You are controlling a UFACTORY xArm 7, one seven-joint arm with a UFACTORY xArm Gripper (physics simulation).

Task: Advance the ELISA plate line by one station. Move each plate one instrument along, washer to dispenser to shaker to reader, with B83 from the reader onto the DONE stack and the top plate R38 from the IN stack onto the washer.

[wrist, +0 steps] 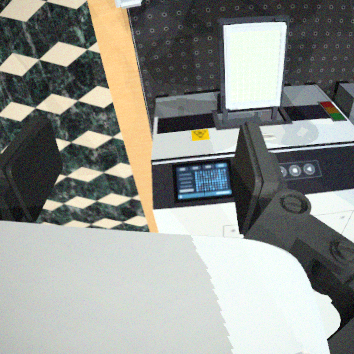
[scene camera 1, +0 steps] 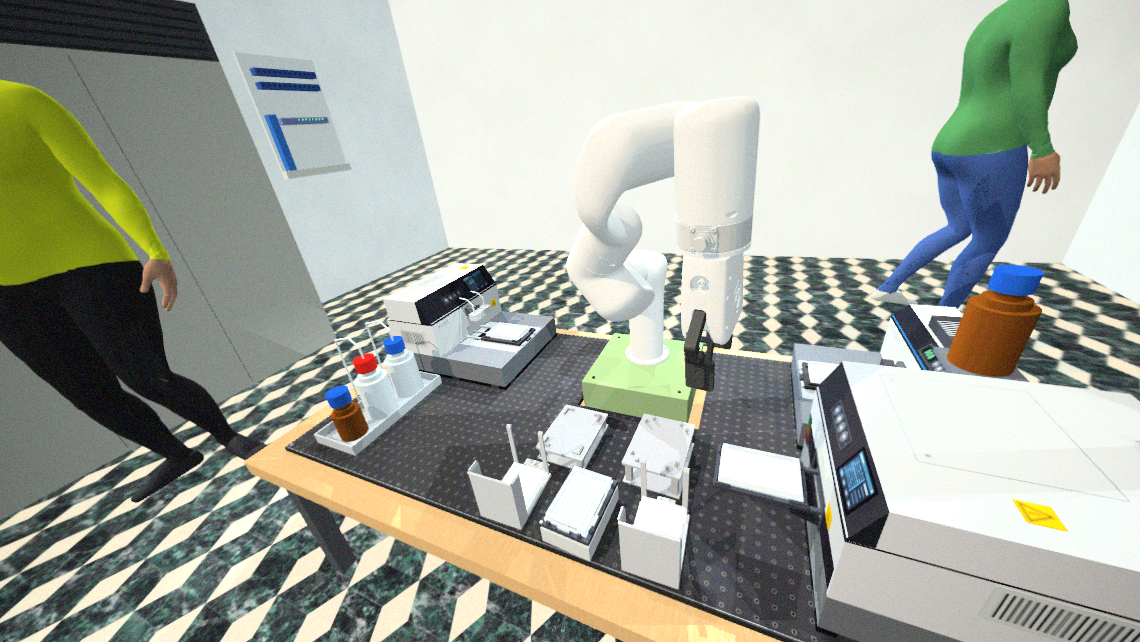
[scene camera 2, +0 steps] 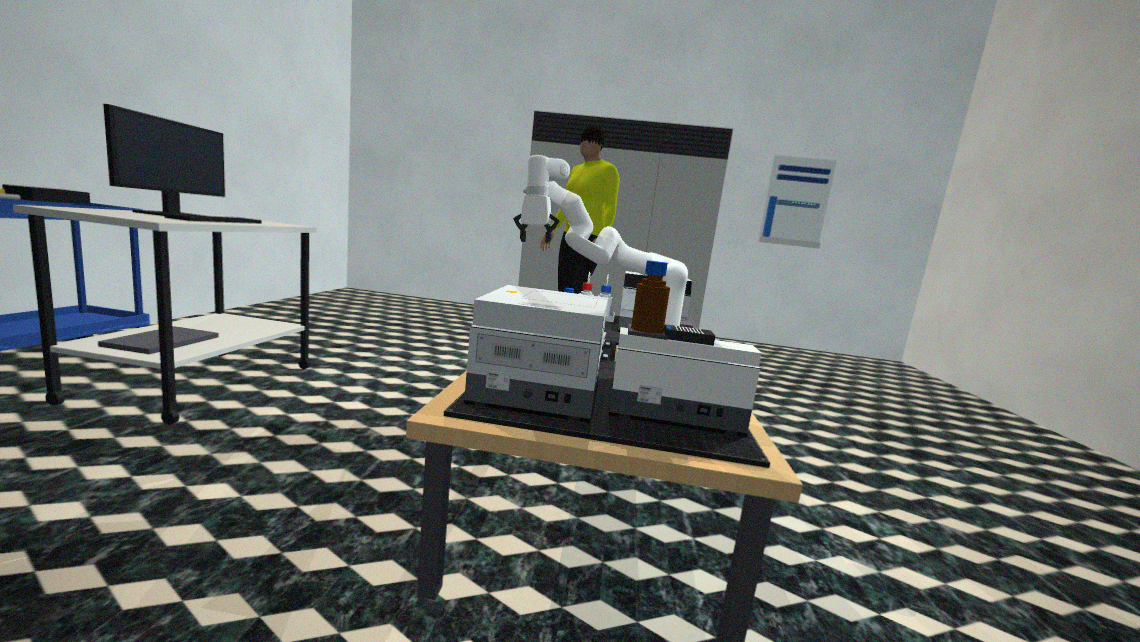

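Pixels of known places: gripper, fingertip midpoint: (wrist: 143, 143) (scene camera 1: 709, 366) (scene camera 2: 535, 242); arm's base, link origin: (scene camera 1: 647, 354).
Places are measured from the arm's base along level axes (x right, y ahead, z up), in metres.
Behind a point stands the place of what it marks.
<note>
My gripper (scene camera 1: 701, 371) @[y 0.529, x -0.220, z 0.332 m] (scene camera 2: 536, 236) @[y 0.529, x -0.220, z 0.332 m] (wrist: 143, 143) @[y 0.529, x -0.220, z 0.332 m] is open and empty, high above the table. In the wrist view its fingers stand wide apart over the reader side. A pale plate (scene camera 1: 760, 472) @[y 0.413, x -0.305, z 0.055 m] (wrist: 255, 65) @[y 0.403, x -0.298, z 0.056 m] lies on the extended tray of the large white instrument with a screen (scene camera 1: 997, 446) @[y 0.411, x -0.566, z 0.195 m] (scene camera 2: 534, 350) @[y 0.392, x -0.788, z 0.091 m] (wrist: 185, 146) @[y 0.514, x -0.394, z 0.105 m], seemingly the reader. Another plate (scene camera 1: 506, 332) @[y 0.035, x 0.469, z 0.032 m] sits at the back-left instrument (scene camera 1: 434, 307) @[y 0.144, x 0.646, z 0.157 m]. A white plate (scene camera 1: 580, 504) @[y 0.535, x -0.011, z -0.008 m] lies on a low block between two white holders (scene camera 1: 500, 492) @[y 0.582, x 0.131, z 0.020 m] (scene camera 1: 654, 542) @[y 0.583, x -0.161, z 0.028 m] with upright posts. Plate labels and any plates inside the holders cannot be read.
Two clear-topped platforms (scene camera 1: 574, 434) @[y 0.341, x 0.090, z -0.037 m] (scene camera 1: 660, 448) @[y 0.343, x -0.117, z -0.015 m] stand before the green base (scene camera 1: 638, 386) @[y 0.160, x -0.018, z -0.001 m]. A bottle tray (scene camera 1: 382, 429) @[y 0.463, x 0.618, z -0.064 m] is at left. An amber bottle (scene camera 1: 993, 330) @[y 0.159, x -0.634, z 0.242 m] (scene camera 2: 650, 307) @[y 0.122, x -0.695, z 0.222 m] stands on the back-right instrument (scene camera 2: 690, 374) @[y 0.000, x -0.719, z 0.068 m]. A person in yellow (scene camera 1: 67, 183) (scene camera 2: 591, 191) stands beyond the table.
</note>
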